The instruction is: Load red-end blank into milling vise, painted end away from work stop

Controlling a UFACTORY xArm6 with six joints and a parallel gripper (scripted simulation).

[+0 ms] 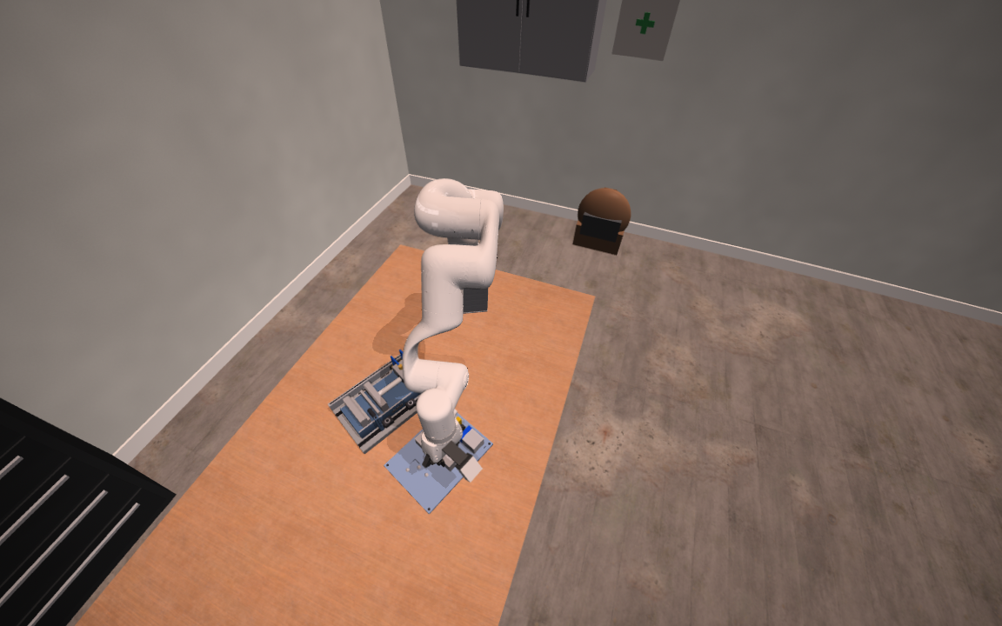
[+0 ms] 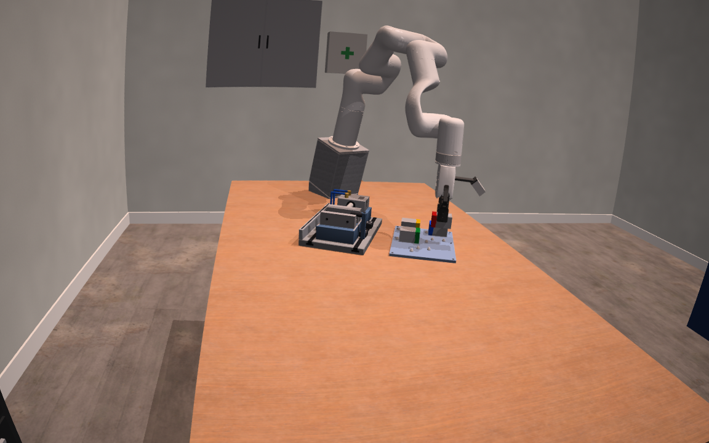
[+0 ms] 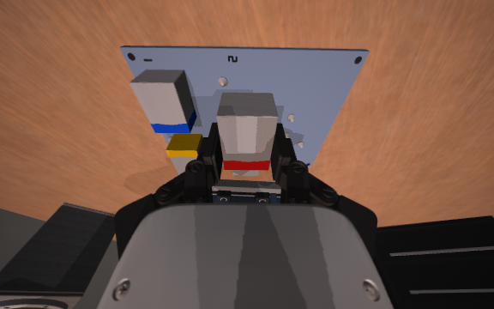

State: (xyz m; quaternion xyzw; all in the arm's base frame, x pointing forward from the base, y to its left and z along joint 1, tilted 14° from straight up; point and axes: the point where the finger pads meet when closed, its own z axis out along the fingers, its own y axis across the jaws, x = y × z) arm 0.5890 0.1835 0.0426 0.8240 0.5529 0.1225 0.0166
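My hand is 4 cm past the dark work stop rod, 25 cm to the left of it and 1 cm above it. From my hand the other things lie so: blue-ended blank 9 cm behind, 3 cm to the left, 8 cm below; then infeed plate 2 cm behind, 4 cm to the right, 10 cm below; then red-ended blank 2 cm below.
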